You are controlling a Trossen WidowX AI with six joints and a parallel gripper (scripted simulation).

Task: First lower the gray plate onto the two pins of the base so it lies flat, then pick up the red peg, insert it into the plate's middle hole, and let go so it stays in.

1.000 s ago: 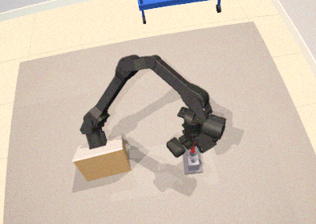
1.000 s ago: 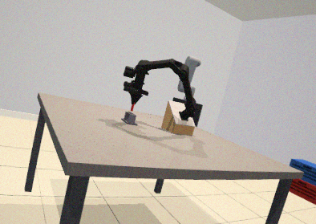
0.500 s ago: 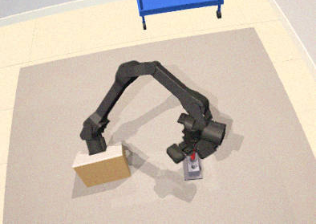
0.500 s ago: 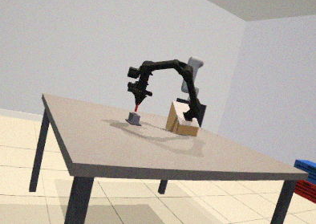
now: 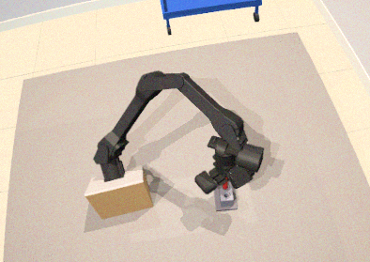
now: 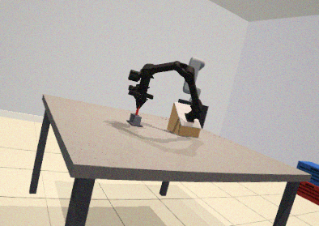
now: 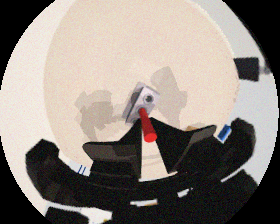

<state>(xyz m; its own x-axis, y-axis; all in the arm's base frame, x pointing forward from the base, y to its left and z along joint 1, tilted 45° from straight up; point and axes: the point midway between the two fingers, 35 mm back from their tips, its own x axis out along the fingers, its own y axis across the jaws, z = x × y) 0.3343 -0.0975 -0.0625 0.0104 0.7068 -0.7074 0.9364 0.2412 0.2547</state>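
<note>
My gripper tip is now right at the red peg. Round my gripper tip: gray plate (5 cm below).
</note>
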